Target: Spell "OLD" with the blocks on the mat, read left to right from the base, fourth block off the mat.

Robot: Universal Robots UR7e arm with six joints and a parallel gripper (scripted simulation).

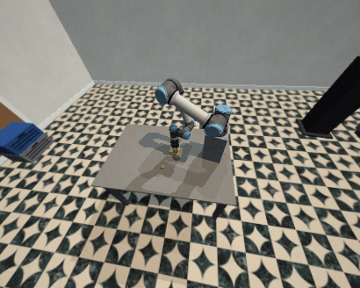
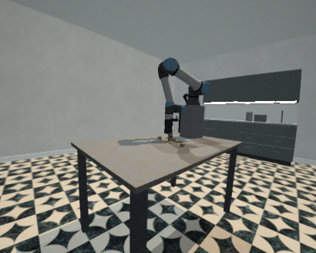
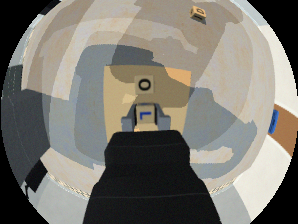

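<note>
The tan mat is 2 cm below my hand.
</note>
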